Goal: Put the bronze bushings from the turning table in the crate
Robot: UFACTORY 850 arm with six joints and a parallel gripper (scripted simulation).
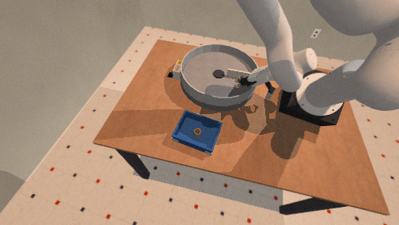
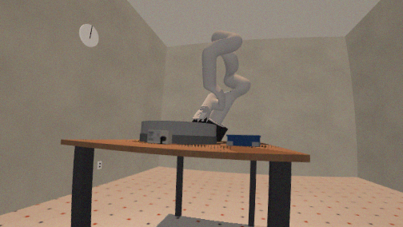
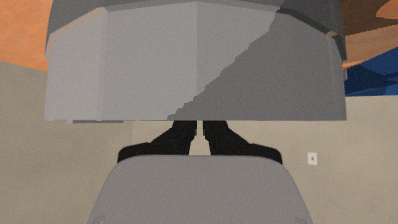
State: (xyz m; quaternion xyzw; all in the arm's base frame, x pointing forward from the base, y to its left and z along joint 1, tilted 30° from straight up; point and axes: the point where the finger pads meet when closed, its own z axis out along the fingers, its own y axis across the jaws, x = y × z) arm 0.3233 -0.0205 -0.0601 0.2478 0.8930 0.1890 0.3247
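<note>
Now: the grey turning table 140 mm ahead of my hand, 50 mm to the right of it and 40 mm below it. From my hand the other things lie so: blue crate 160 mm ahead, 310 mm to the left, 70 mm below.
</note>
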